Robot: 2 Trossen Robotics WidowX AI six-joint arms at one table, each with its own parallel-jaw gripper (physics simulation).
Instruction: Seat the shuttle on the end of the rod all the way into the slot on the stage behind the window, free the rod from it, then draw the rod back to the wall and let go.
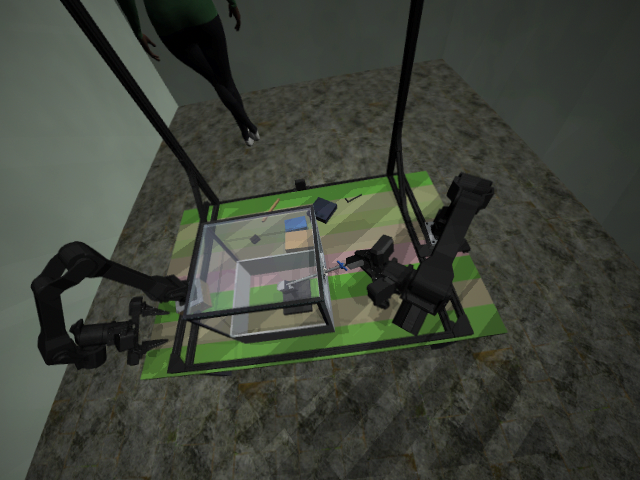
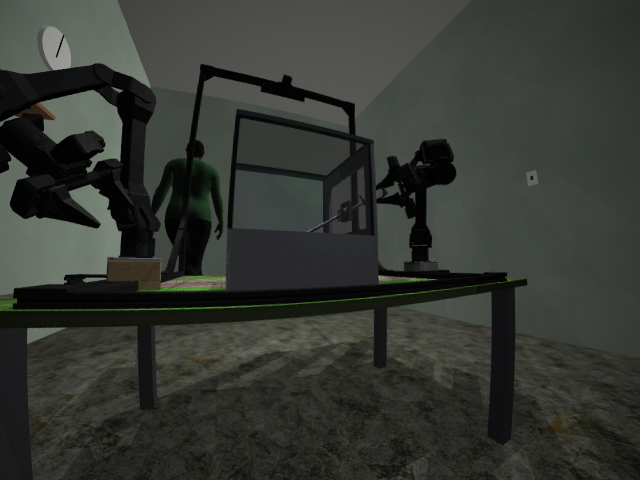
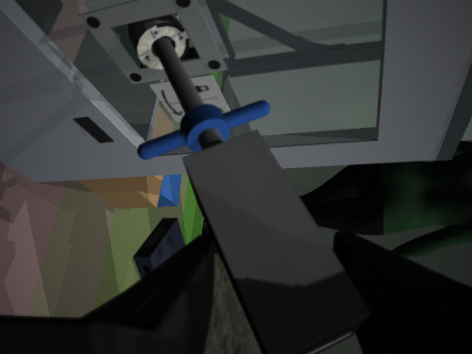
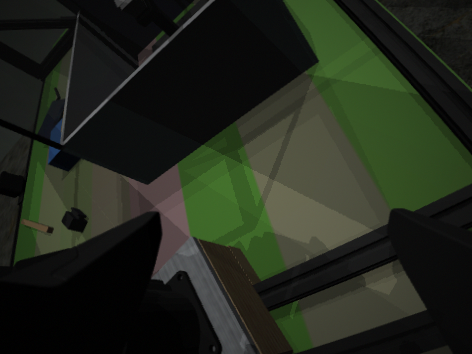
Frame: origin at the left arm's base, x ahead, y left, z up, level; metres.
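Seen in the pictures: left gripper, fingertip midpoint: (image 1: 356,257) (image 3: 273,247); right gripper, fingertip midpoint: (image 1: 169,326) (image 2: 117,216) (image 4: 274,222); left arm's base at its link origin: (image 1: 441,231) (image 2: 420,262); right arm's base at its link origin: (image 2: 136,257) (image 4: 173,334).
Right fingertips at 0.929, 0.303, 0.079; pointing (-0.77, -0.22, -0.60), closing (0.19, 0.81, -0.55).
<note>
Pixels of each thing's top centre, then the offset from my right fingertips to it, as dx, dy, dz.
- rod's grey handle at its top centre: (image 3: 366,244) (image 1: 358,255) (image 2: 376,186) -0.593, -0.115, +0.146
- small light shuttle at its top centre: (image 1: 282,284) -0.358, -0.115, -0.001
- tan block at its top centre: (image 3: 151,147) (image 1: 300,238) -0.396, -0.330, -0.079
- blue block at its top centre: (image 3: 172,170) (image 4: 57,137) (image 1: 295,223) -0.370, -0.424, -0.099
- small black cube at its top centre: (image 4: 68,217) (image 1: 254,238) -0.189, -0.380, -0.115
- dark navy case at its top centre: (image 3: 173,263) (image 4: 51,118) (image 1: 321,208) -0.484, -0.503, -0.112
A thin rod (image 1: 304,280) (image 2: 325,223) (image 3: 176,75) runs through a round port (image 3: 145,49) (image 2: 345,208) in the side wall of the glass box (image 1: 261,309) (image 2: 299,259). A blue crossbar (image 1: 341,265) (image 3: 203,128) sits on the rod outside the wall. My left gripper (image 1: 358,261) (image 2: 387,190) (image 3: 273,247) is shut on the rod's grey handle (image 3: 256,197), close to the wall. Inside the box, the small light shuttle (image 1: 281,286) on the rod's tip is at the left edge of the dark stage (image 1: 298,291); I cannot tell how deep it sits. My right gripper (image 1: 156,327) (image 2: 90,190) (image 4: 274,222) is open and empty, beside the table's left edge.
A tan block (image 1: 296,239), a blue block (image 1: 295,223) and a small black cube (image 1: 255,239) lie inside the box. A dark navy case (image 1: 325,209) (image 3: 159,242) lies behind it. A black gantry (image 1: 404,95) spans the table. A person (image 1: 218,62) (image 2: 191,190) stands behind.
</note>
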